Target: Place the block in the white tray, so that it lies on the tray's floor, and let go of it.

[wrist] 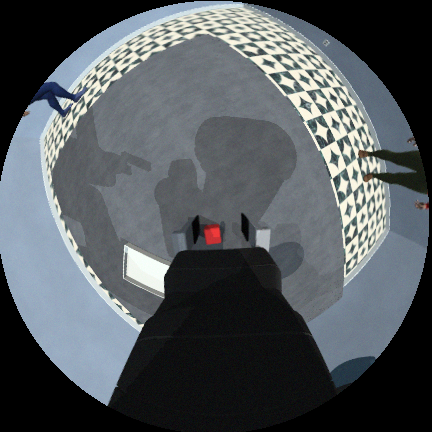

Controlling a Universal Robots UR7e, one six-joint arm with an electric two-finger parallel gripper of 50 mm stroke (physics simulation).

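Places are measured from the arm's base along level axes (x left, y ahead, z down), in millimetres.
Pixels of known places: gripper, fingertip midpoint: (219, 222).
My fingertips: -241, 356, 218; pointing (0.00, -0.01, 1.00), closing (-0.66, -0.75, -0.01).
Observation:
Ahead of a thing's pixels: the offset from my fingertips to its middle, as dx, dy, dz. Level surfaces: height alone.
The red block @(+56, -28, +126) (212, 234) lies on the dark grey table top, below the middle of the wrist view. My gripper (219, 222) is open, with one black finger pad to the left of the block and one to the right. The block shows between the two fingers, nearer the left one, and no finger is seen to grip it. How high the fingertips are over the table is hard to tell. The white tray @(+270, +34, +132) (145, 268) stands at the lower left of the block. Its right part is hidden behind the gripper's body.
The grey table top @(dz +142) (240, 85) carries broad shadows of the arm and gripper. Beyond its edges lies a patterned tile floor (322, 131). The legs of a person in blue show at the upper left, and legs in dark green at the right, both beyond the table.

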